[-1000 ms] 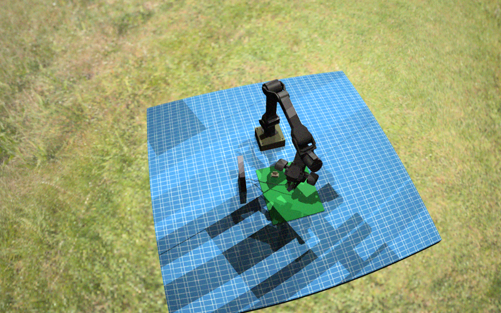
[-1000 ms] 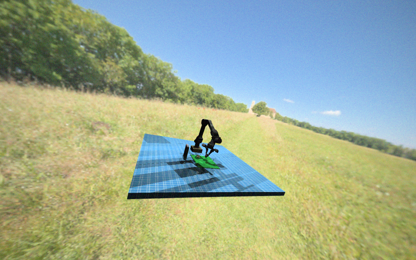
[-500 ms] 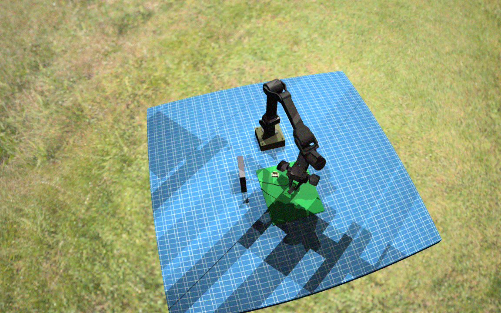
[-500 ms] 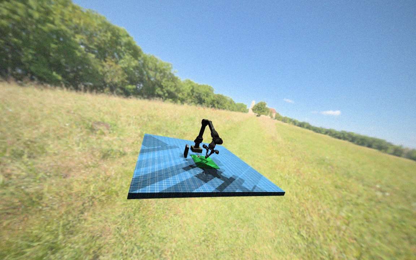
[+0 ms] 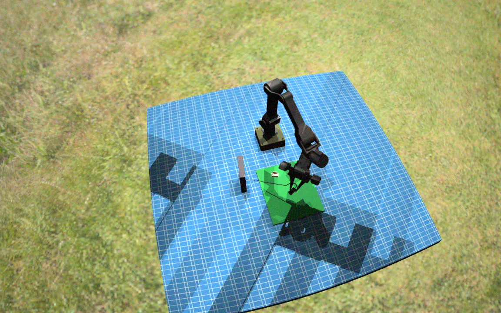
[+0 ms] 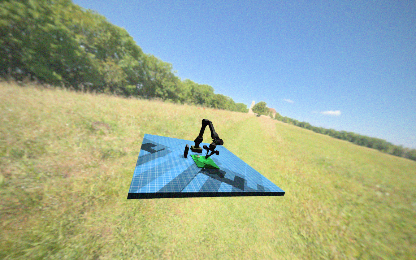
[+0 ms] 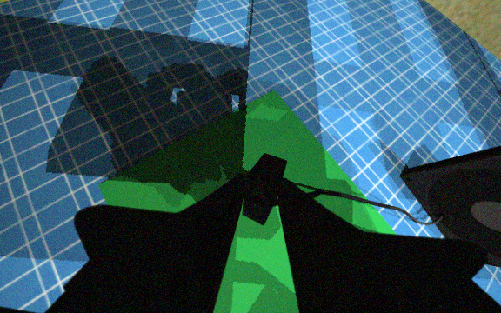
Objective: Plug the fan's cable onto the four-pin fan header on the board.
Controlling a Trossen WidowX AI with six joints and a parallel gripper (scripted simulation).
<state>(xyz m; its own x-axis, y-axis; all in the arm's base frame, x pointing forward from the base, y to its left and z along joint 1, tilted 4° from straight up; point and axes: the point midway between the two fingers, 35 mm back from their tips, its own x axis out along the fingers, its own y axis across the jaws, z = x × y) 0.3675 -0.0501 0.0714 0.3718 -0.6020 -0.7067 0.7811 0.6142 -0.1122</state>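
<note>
Right now my gripper tip is 50 mm past the green board, 20 mm to the right of it and 90 mm above it. The rest, counted from my gripper tip: pale fan header (160 mm behind, 10 mm to the right, 80 mm below); then black fan (190 mm behind, 150 mm to the right, 20 mm below); then black fan plug (10 mm behind, 10 mm below).
</note>
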